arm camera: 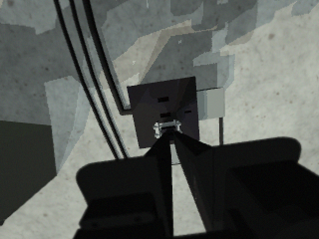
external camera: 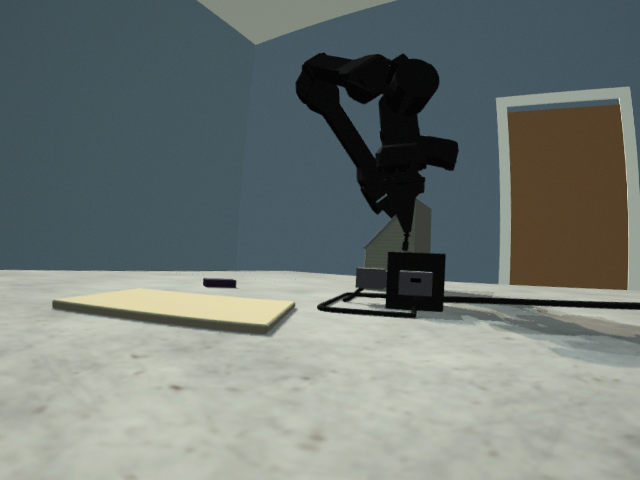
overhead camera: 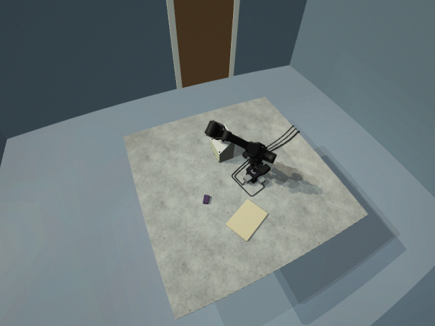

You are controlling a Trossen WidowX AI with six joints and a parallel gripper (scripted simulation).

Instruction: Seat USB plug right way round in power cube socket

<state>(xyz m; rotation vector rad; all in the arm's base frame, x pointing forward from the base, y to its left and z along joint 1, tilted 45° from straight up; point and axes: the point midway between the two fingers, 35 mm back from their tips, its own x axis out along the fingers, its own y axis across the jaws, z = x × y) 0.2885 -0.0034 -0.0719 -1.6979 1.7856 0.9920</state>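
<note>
Right now the USB plug is 2 cm below my gripper tip. From my gripper tip the other things lie so: purple block 1 cm behind, 34 cm to the right, 10 cm below; then cream flat pad 22 cm ahead, 19 cm to the right, 10 cm below.
</note>
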